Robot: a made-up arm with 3 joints. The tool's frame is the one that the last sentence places. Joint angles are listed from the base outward.
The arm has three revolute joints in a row. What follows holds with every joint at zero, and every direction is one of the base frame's. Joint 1 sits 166.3 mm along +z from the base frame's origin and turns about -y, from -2.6 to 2.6 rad. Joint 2 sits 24.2 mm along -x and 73.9 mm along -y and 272.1 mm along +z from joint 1 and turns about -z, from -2.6 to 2.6 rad. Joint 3 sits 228.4 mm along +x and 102.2 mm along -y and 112.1 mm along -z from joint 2 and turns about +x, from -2.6 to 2.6 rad. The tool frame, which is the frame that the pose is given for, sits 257 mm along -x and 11.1 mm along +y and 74.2 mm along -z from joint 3; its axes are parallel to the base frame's.
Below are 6 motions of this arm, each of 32 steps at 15 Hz.
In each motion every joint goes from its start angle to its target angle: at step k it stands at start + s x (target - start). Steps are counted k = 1, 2, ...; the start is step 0. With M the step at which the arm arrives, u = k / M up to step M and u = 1 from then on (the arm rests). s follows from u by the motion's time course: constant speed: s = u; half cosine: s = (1 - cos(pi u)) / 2; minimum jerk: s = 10 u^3 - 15 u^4 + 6 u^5.
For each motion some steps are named. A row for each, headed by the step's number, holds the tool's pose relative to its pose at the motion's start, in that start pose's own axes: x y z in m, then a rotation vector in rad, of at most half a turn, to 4 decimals.
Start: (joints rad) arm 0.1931 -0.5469 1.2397
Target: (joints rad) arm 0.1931 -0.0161 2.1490
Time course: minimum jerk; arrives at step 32
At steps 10, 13, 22, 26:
10: -0.0025 0.0129 0.0001 0.1636 -0.0927 -0.0236
13: -0.0044 0.0231 0.0015 0.2978 -0.1720 -0.0316
22: -0.0137 0.0525 0.0124 0.7336 -0.4450 0.0186
26: -0.0177 0.0589 0.0162 0.8460 -0.5180 0.0527

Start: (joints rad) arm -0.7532 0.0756 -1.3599
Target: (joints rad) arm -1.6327 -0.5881 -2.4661
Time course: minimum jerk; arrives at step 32
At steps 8, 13, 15, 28, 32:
8: 0.0252 -0.0129 -0.0004 -0.1181 -0.0540 0.1005
13: 0.0856 -0.0279 0.0026 -0.3495 -0.2089 0.2969
15: 0.1173 -0.0281 0.0060 -0.4512 -0.3048 0.3822
28: 0.2480 0.0344 0.0341 -0.7668 -0.8787 0.6213
32: 0.2508 0.0375 0.0351 -0.7714 -0.8972 0.6235

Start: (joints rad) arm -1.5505 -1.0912 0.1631
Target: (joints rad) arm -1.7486 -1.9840 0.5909
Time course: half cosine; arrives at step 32
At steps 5, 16, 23, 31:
5: 0.0046 -0.0005 0.0003 0.0358 0.0143 0.0510
16: 0.0349 0.0008 0.0020 0.3069 0.1439 0.4246
23: 0.0520 0.0050 0.0041 0.4983 0.2618 0.6872
31: 0.0600 0.0079 0.0059 0.6021 0.3378 0.8350

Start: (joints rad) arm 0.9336 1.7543 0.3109
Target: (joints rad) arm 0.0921 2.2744 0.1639
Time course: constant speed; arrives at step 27
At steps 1, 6, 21, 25, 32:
1: -0.0019 0.0037 0.0014 -0.0360 -0.0115 -0.0165
6: -0.0114 0.0228 0.0063 -0.2143 -0.0763 -0.0973
21: -0.0406 0.0808 -0.0027 -0.7227 -0.3400 -0.3172
25: -0.0480 0.0946 -0.0111 -0.8492 -0.4279 -0.3688
32: -0.0516 0.1010 -0.0161 -0.9106 -0.4747 -0.3933

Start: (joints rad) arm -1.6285 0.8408 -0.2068
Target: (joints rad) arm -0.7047 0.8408 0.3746
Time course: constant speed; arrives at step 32
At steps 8, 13, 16, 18, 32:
8: -0.0110 0.0045 -0.0280 0.3172 -0.1531 -0.0207
13: -0.0160 0.0091 -0.0442 0.5146 -0.2513 -0.0223
16: -0.0184 0.0123 -0.0533 0.6326 -0.3111 -0.0191
18: -0.0198 0.0146 -0.0592 0.7109 -0.3515 -0.0152
32: -0.0263 0.0329 -0.0961 1.2501 -0.6441 0.0542

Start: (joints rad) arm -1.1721 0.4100 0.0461
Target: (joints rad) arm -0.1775 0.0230 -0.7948
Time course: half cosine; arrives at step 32
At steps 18, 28, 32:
18: -0.0043 -0.0576 -0.0522 -0.3139 -0.6055 0.1039
28: 0.0035 -0.0840 -0.0734 -0.5267 -1.0096 -0.0075
32: 0.0042 -0.0864 -0.0751 -0.5486 -1.0515 -0.0277

